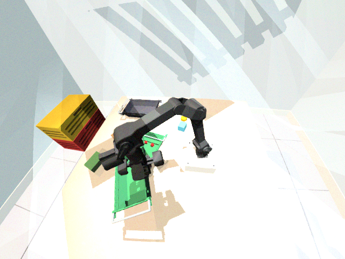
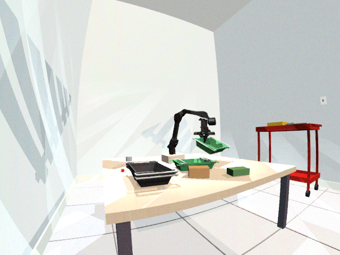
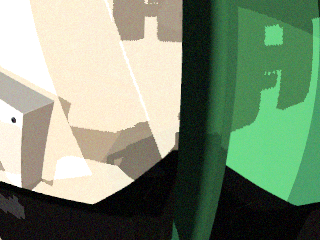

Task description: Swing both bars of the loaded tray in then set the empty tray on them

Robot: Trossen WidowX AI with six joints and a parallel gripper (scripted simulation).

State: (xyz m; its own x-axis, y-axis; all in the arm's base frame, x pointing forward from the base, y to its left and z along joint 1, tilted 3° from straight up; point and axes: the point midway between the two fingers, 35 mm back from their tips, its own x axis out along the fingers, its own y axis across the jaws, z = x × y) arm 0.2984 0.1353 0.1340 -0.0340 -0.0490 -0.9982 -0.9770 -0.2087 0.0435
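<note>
Now: gripper tip 8 cm short of the green tray, 2 cm to the right of it and 1 cm above it. Also, from my gripper tip: tan box (26 cm ahead, 35 cm to the right, 15 cm below); then green box (41 cm ahead, 14 cm to the right, 16 cm below); then cyan block (20 cm behind, 40 cm to the right, 16 cm below).
</note>
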